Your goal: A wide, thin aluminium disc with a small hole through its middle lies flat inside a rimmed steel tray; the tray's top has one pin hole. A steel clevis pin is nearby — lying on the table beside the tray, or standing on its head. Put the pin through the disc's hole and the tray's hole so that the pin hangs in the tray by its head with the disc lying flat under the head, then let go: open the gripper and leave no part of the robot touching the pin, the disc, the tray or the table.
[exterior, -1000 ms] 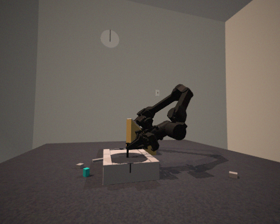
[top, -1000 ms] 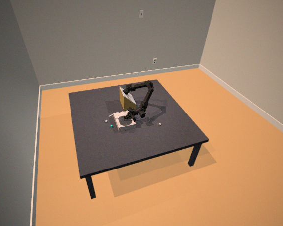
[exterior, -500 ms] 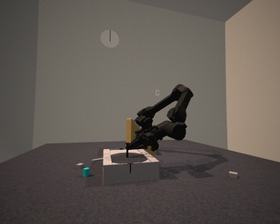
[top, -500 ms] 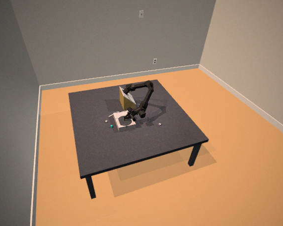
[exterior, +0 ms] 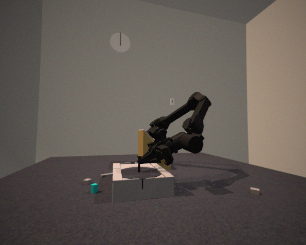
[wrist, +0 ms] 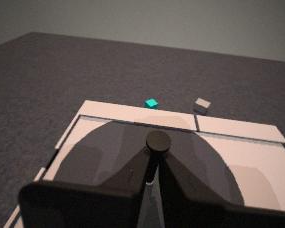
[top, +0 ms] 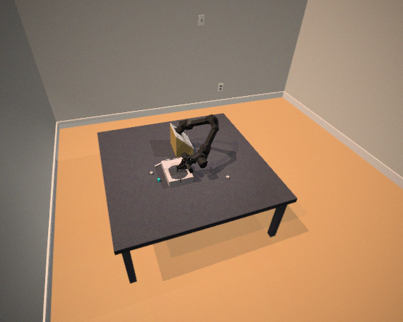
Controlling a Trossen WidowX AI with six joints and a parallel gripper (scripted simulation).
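My gripper tip is now 1 cm above the clevis pin. From my gripper tip the other things lie so: teal cube 14 cm to the right, 8 cm below, 1 cm ahead; then grey disc 3 cm below, 1 cm to the left; then rimmed tray 5 cm below, 3 cm behind, 1 cm to the left.
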